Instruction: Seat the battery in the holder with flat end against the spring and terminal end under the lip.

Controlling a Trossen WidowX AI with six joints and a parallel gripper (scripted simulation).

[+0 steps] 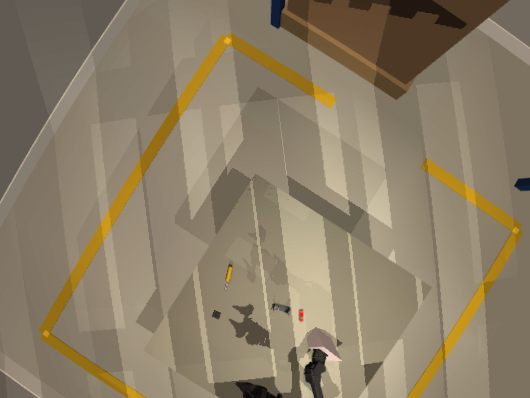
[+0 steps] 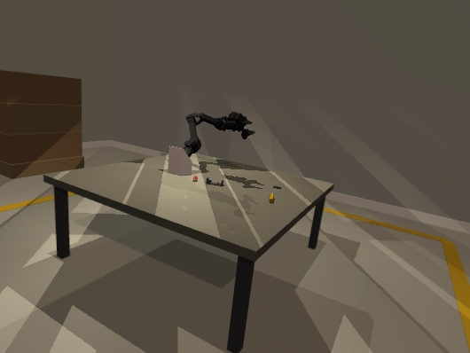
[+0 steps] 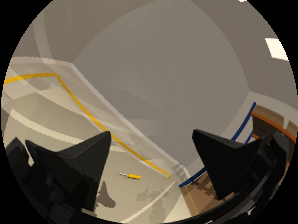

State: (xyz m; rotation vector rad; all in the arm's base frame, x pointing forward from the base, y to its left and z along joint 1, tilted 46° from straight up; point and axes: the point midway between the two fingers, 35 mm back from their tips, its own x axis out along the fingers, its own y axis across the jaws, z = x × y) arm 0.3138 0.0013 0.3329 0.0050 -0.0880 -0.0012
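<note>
Right now the battery is 330 mm below my gripper tip, 310 mm to the right of it and 180 mm behind it. Also, from my gripper tip: small dark block (340 mm below, 220 mm ahead, 10 mm to the left); then yellow pen-like object (330 mm below, 300 mm ahead, 210 mm to the right).
</note>
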